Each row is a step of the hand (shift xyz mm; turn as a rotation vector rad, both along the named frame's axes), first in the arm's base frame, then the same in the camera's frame.
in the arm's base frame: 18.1 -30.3 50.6 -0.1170 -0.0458 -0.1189
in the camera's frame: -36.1 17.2 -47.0 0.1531 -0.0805 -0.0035
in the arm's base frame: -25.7 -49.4 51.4 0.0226 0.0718 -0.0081
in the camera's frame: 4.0 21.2 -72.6 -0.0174 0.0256 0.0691
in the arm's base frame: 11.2 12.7 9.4 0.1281 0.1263 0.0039
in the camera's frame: -13.9 10.7 8.3 -0.1193 0.0314 0.1310
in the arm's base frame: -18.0 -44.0 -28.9 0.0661 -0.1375 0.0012
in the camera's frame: 27.4 -40.7 -26.2 -0.0624 -0.0947 -0.1020
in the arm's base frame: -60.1 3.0 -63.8 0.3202 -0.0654 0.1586
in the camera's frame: 79.8 -29.0 21.8 -0.3568 -0.0132 -0.0669
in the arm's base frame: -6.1 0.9 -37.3 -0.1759 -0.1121 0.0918
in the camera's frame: 19.8 -26.6 18.2 0.1273 0.0658 -0.1772
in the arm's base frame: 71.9 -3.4 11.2 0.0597 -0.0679 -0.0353
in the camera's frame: -70.8 -15.8 6.7 -0.0422 -0.0832 -0.0267
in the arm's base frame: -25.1 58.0 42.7 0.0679 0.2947 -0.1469
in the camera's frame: 7.4 72.7 22.0 -0.0054 0.0247 0.3353
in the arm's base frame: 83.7 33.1 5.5 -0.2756 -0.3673 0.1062
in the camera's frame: -79.3 -4.1 42.7 0.2126 -0.0304 -0.4196
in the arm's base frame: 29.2 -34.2 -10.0 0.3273 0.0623 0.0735
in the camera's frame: -23.4 -35.6 -17.5 -0.3304 -0.0121 0.0844
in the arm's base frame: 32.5 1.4 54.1 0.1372 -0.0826 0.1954
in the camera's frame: -50.6 32.6 -19.1 -0.2015 0.0637 -0.1384
